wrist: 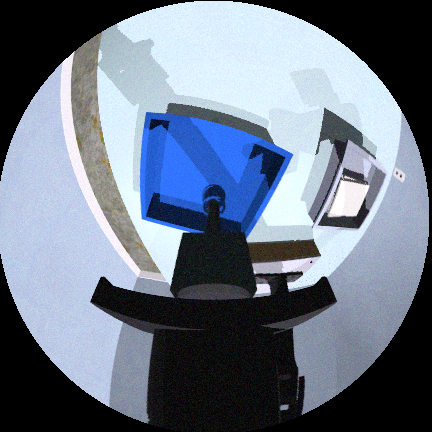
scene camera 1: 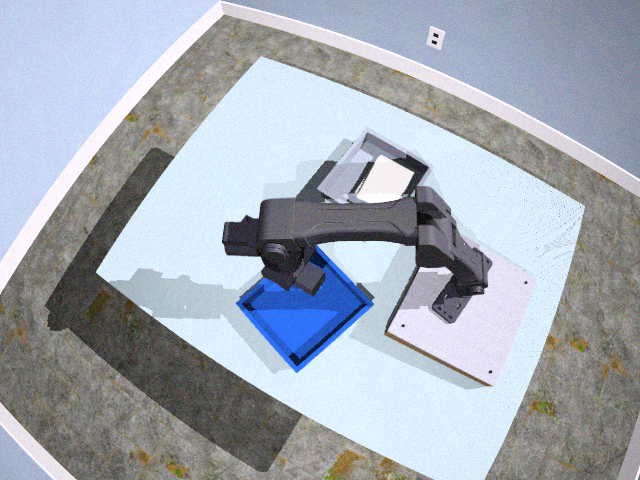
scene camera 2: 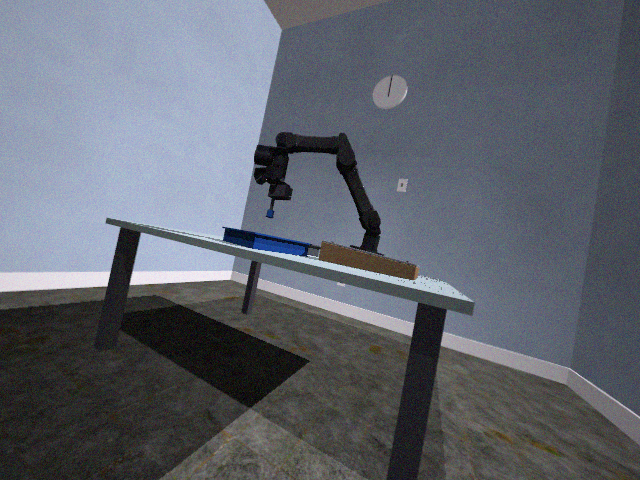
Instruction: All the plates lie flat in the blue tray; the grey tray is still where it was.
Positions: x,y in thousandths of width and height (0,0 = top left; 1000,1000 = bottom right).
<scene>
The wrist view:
my suction cup: 490,441
blue tray: 418,360, on the table
grey tray: 802,365
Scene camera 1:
my suction cup: 468,572
blue tray: 468,682
grey tray: 530,389
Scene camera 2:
my suction cup: 437,397
blue tray: 390,499
</scene>
